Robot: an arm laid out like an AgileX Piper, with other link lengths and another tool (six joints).
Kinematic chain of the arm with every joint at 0, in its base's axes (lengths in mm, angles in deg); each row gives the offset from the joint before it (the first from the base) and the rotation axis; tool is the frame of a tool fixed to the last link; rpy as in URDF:
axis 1: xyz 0 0 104.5 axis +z
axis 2: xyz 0 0 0 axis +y
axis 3: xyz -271.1 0 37.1 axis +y
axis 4: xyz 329.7 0 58.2 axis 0.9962 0 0.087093
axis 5: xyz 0 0 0 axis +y
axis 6: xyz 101.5 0 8.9 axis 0.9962 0 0.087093
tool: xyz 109.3 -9 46.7 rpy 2.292 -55.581 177.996
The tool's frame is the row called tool.
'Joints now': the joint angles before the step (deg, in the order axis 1, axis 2, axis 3, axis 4, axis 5, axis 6). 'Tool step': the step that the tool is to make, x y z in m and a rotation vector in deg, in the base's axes. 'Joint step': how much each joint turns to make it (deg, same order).
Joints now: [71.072 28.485 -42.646 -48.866 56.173 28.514]
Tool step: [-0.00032 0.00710 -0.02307 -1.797 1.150 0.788]
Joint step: [-0.001 -0.118 2.987 0.584 -0.975 0.243]
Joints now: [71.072 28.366 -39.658 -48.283 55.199 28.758]
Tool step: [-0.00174 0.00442 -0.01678 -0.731 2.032 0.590]
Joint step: [0.000 0.000 1.630 1.694 -0.277 0.153]
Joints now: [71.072 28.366 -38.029 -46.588 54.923 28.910]
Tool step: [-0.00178 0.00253 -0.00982 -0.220 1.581 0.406]
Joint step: [0.001 -0.001 0.808 1.457 -0.090 0.040]
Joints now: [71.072 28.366 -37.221 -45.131 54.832 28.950]
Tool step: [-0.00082 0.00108 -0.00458 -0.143 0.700 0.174]
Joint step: [0.004 0.001 0.385 0.637 -0.031 0.003]
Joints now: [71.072 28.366 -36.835 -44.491 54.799 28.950]
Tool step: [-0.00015 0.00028 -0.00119 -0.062 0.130 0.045]
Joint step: [-0.002 -0.001 0.120 0.113 -0.029 -0.003]
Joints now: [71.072 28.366 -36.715 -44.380 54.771 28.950]
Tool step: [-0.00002 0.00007 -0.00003 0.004 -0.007 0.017]
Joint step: [-0.001 -0.001 0.011 0.001 -0.025 -0.003]
